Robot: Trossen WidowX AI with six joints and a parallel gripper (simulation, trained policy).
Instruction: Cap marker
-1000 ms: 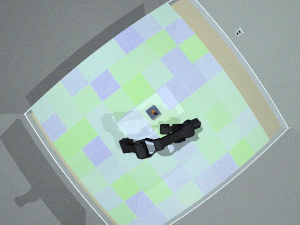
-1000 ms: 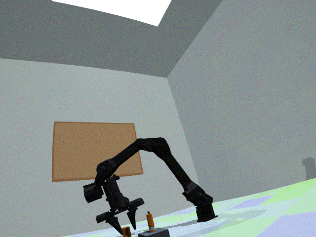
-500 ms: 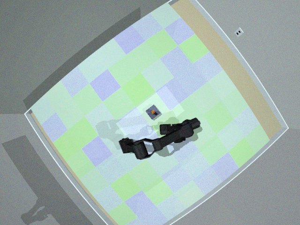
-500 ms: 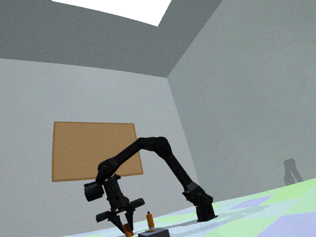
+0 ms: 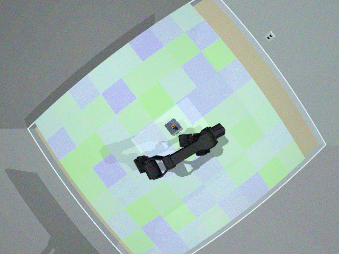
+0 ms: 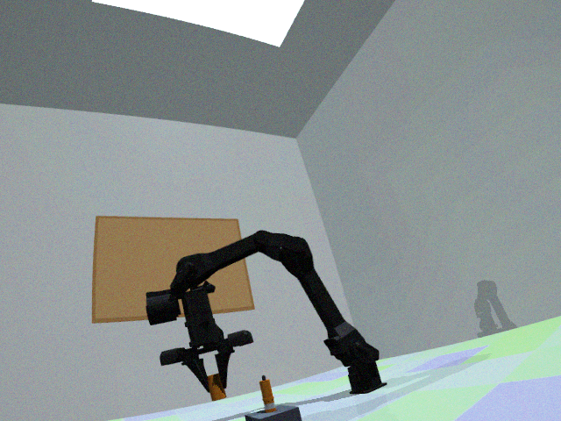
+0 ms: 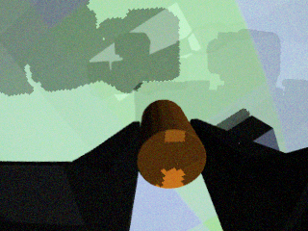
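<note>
My gripper tip is now 5 cm past the grey holder block, 12 cm to the right of it and 6 cm above it. Round my gripper tip: orange cap 1 cm above.
</note>
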